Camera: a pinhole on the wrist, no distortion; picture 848 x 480 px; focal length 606.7 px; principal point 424.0 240.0 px. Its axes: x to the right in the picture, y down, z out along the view. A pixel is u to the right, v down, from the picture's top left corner.
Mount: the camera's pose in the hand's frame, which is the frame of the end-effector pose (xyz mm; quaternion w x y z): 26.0 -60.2 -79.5 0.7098 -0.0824 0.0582 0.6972
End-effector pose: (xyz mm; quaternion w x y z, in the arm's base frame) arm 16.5 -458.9 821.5 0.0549 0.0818 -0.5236 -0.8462
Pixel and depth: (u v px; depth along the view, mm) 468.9 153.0 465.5
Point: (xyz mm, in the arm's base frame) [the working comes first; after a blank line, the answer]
In the camera's frame: 34.5 -66.8 465.5

-132.8 -175.4 1036.3
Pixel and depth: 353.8 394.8 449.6
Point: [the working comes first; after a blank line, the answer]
In the camera's frame: -52.0 114.7 449.6

46.6 -109.1 972.5
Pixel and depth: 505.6 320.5 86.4
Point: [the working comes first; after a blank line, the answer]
In the camera's frame: 11.6 11.5 86.4

4.0 -444.9 793.4
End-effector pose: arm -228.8 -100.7 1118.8 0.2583 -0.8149 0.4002 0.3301
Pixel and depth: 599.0 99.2 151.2
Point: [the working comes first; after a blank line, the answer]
In the camera's frame: 43.6 -35.1 151.2

-232.6 -92.8 1034.6
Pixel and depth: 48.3 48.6 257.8
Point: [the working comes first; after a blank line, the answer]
In the camera's frame: -159.6 -81.3 257.8

-116.2 86.5 939.2
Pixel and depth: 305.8 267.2 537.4
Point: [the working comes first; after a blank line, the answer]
In the camera's frame: -104.7 24.1 537.4

-345.5 258.2 838.0
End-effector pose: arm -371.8 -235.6 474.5 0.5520 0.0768 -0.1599 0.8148
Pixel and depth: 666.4 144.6 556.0
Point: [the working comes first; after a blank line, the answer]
In the camera's frame: 222.1 -87.4 556.0

-677.7 -385.0 855.6
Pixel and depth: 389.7 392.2 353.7
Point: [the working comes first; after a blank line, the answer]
In the camera's frame: -20.0 88.7 353.7

-349.5 -390.4 704.4
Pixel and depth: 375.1 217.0 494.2
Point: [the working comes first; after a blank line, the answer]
In the camera's frame: -39.8 -18.7 494.2

-402.1 -353.3 870.4
